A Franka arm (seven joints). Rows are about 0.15 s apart.
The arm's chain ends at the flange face. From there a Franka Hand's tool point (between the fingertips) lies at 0.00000 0.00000 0.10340 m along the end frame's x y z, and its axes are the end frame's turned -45 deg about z.
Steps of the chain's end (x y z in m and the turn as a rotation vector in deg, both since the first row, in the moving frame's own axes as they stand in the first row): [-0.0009 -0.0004 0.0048 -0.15 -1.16 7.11]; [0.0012 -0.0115 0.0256 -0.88 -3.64 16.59]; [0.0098 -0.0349 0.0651 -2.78 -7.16 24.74]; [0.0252 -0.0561 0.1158 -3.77 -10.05 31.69]
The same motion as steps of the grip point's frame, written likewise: [-0.0019 -0.0023 0.0048 0.71 -0.93 7.11]; [0.0038 -0.0116 0.0254 1.95 -3.20 16.59]; [0.0205 -0.0258 0.0642 3.10 -7.03 24.74]; [0.0430 -0.0342 0.1140 4.44 -9.77 31.69]
